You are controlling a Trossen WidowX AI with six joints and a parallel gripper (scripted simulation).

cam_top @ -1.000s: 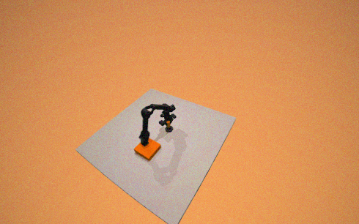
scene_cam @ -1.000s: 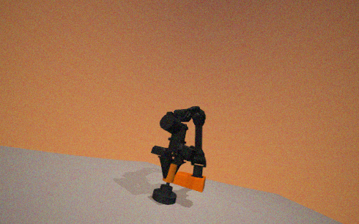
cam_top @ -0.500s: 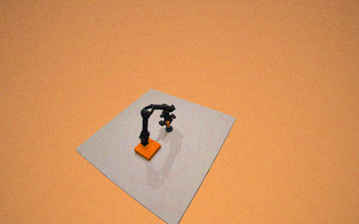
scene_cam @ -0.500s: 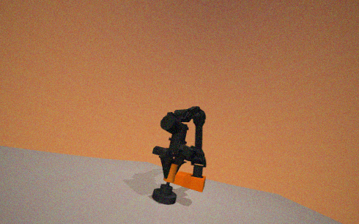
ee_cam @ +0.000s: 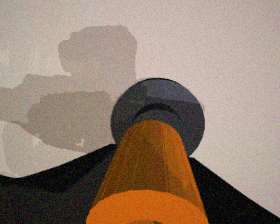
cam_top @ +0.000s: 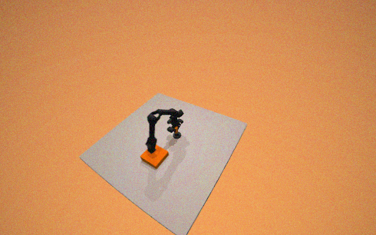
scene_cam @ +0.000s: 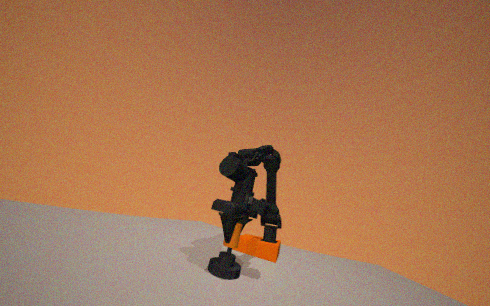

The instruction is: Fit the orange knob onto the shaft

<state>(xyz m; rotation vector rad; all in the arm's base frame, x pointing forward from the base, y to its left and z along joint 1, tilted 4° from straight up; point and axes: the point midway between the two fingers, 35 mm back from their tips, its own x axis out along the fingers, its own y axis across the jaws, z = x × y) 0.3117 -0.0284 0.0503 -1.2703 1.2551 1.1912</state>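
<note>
Now: gripper tip 20 mm below the orange knob. Round my gripper tip: round pedestal: 40 mm below.
</note>
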